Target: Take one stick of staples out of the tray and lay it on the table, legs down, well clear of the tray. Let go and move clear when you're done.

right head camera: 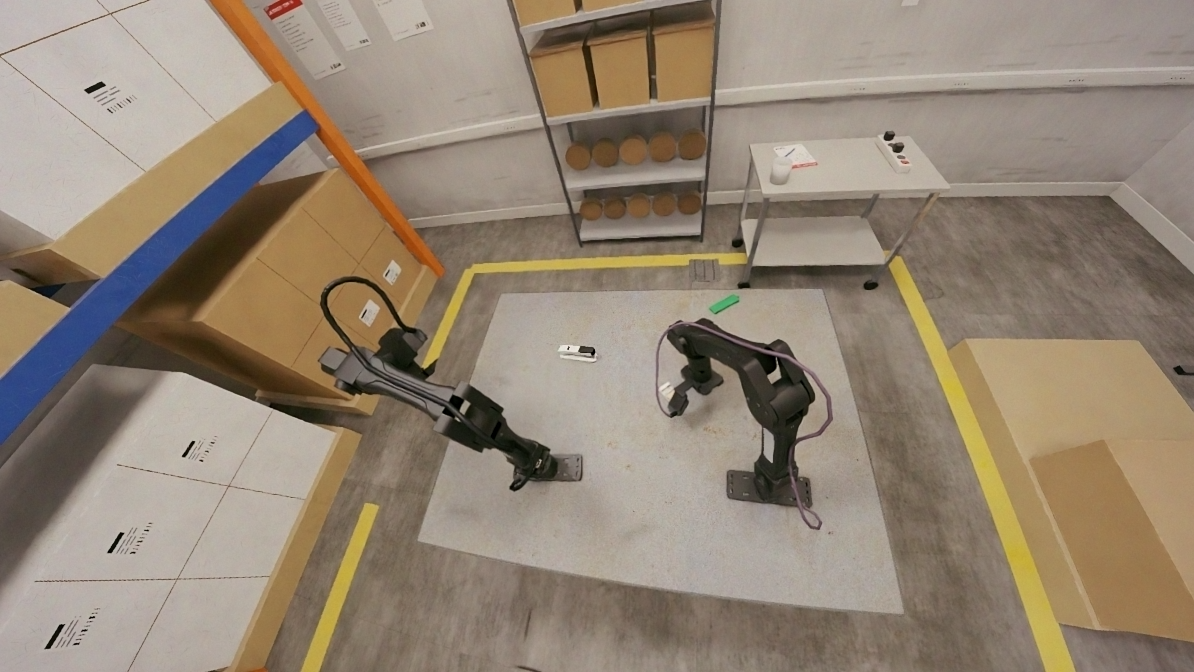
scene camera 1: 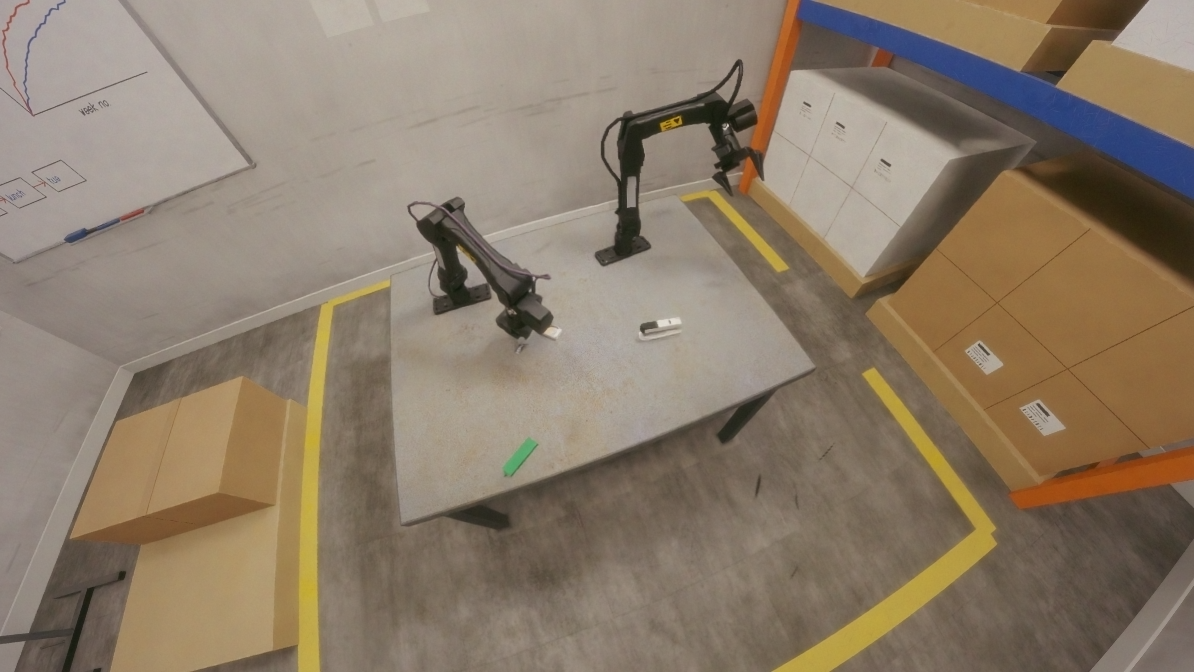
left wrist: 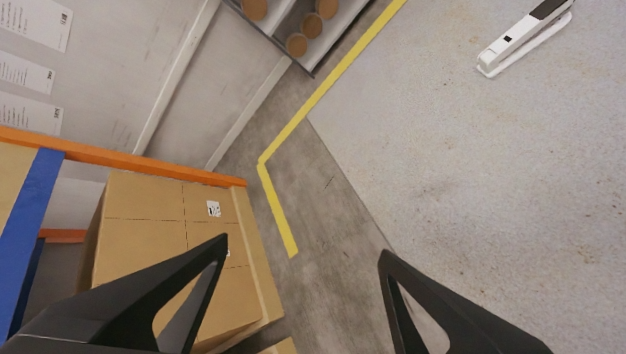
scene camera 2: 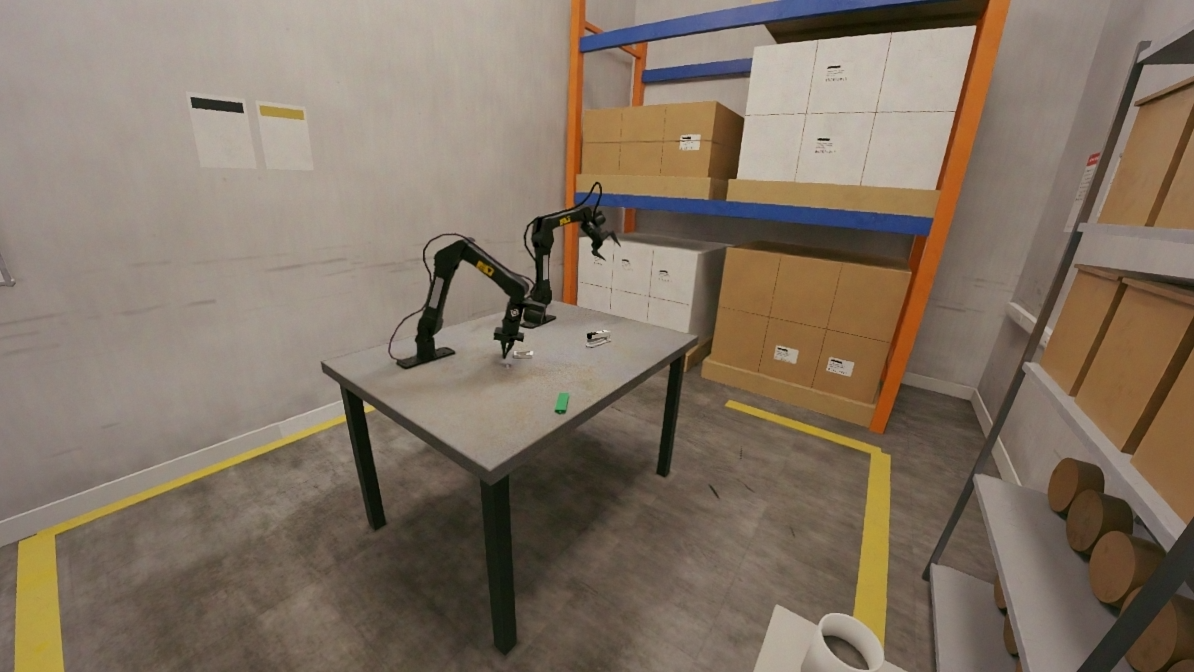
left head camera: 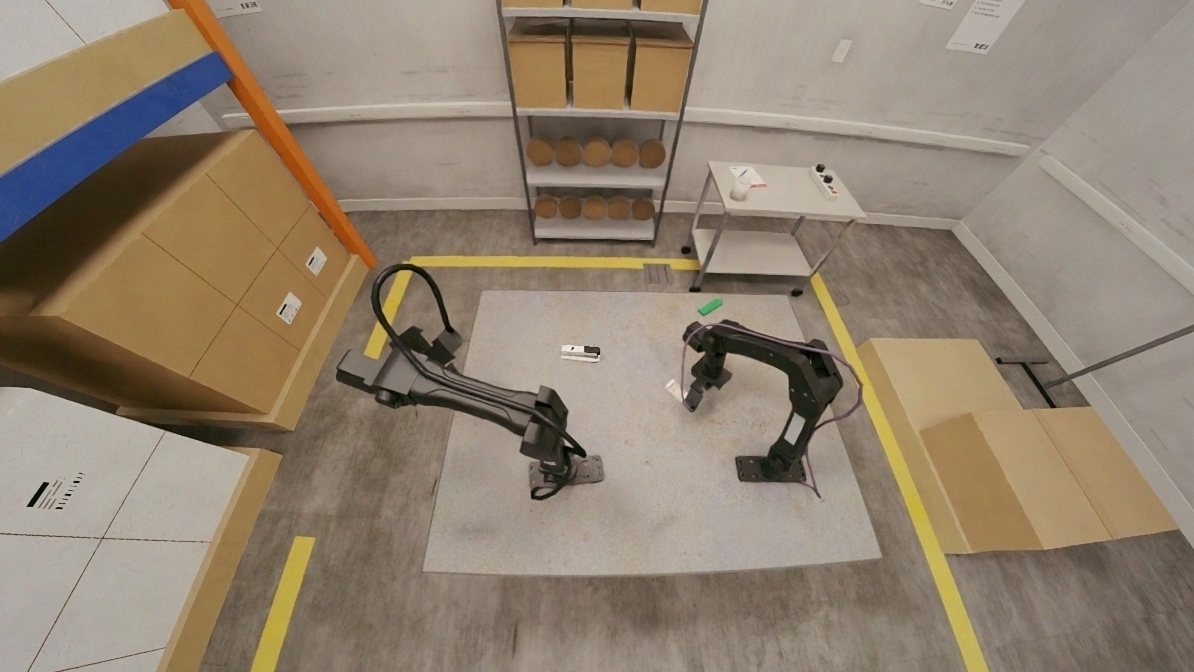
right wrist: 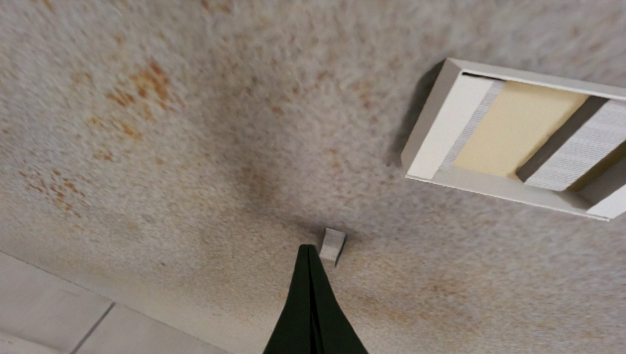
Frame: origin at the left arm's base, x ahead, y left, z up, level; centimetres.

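Seen in the pictures: left gripper, fingertip midpoint: (right head camera: 423, 346) (scene camera 1: 747, 189) (left wrist: 305, 249) (scene camera 2: 613, 253); right gripper, fingertip midpoint: (right head camera: 704, 394) (scene camera 1: 518, 337) (scene camera 2: 504, 358) (left head camera: 707, 389) (right wrist: 305, 250); left arm's base at its link origin: (right head camera: 547, 467) (scene camera 1: 623, 251) (left head camera: 565, 472); right arm's base at its link origin: (right head camera: 767, 488) (scene camera 1: 462, 299) (scene camera 2: 427, 358) (left head camera: 770, 469).
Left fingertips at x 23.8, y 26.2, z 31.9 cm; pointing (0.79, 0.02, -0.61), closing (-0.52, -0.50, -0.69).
Note:
Offsets run from my left fingertips to a thing's top centre. Level surfaces: height alone.
A short silver stick of staples @(dx -2.4, dy -72.8, dz -31.3 cm) (right wrist: 332, 245) lies on the table, flat back up, apart from the tray. Its legs are hard to make out. The open white tray (right wrist: 425, 122) (left head camera: 675, 389) (scene camera 1: 552, 332) is at the upper right in the right wrist view. It holds more staple sticks, one of them @(dx -2.5, dy -61.6, dz -31.3 cm) (right wrist: 575, 145) slanting across its middle. My right gripper (right wrist: 305, 250) is shut and empty, pointing down; its tips overlap the near end of the loose stick in the right wrist view, and the gap between them is unclear. My left gripper (left wrist: 305, 249) (scene camera 1: 744, 185) is open and empty, raised high, far from the tray.
A white and black stapler @(dx +12.2, dy -33.6, dz -26.3 cm) (left head camera: 579, 353) (scene camera 1: 660, 328) (left wrist: 522, 40) stands on the table @(dz -31.9 cm) (left head camera: 518, 534) between the arms' reach. A green block-like object @(dx +28.0, dy -84.2, dz -30.9 cm) (left head camera: 710, 307) (scene camera 1: 520, 457) (scene camera 2: 561, 403) lies near the table edge farthest from the arm bases.

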